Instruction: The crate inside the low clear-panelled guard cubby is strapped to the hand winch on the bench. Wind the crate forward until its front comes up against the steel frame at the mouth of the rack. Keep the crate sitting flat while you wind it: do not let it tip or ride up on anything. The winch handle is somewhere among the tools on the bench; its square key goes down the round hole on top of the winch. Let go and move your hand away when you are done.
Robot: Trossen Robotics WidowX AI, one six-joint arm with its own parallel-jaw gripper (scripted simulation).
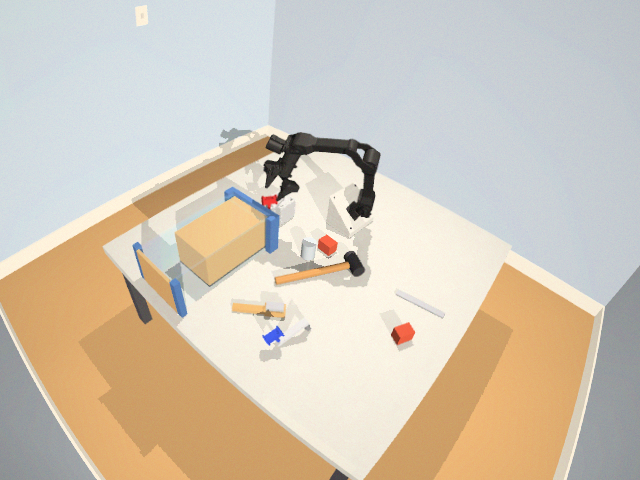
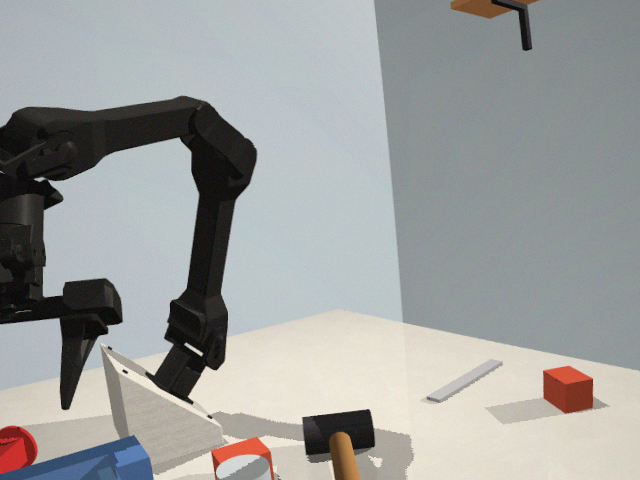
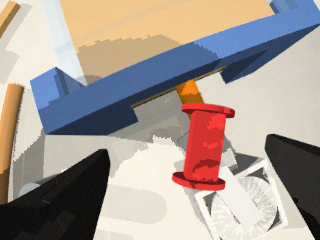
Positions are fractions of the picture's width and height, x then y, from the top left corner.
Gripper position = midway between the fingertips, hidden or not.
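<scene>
I can see my gripper (image 1: 0.42,0.41) here, along with a hammer (image 1: 0.55,0.55). A grey metal strip (image 2: 0.72,0.80) appears in another view, and so does a red cube (image 2: 0.89,0.81). Then there is a red knob (image 3: 0.65,0.56), with a blue frame (image 3: 0.31,0.45) in that same image, where I find my gripper (image 3: 0.59,0.62) again. The grey metal strip, though, is out of frame in image 3.
</scene>
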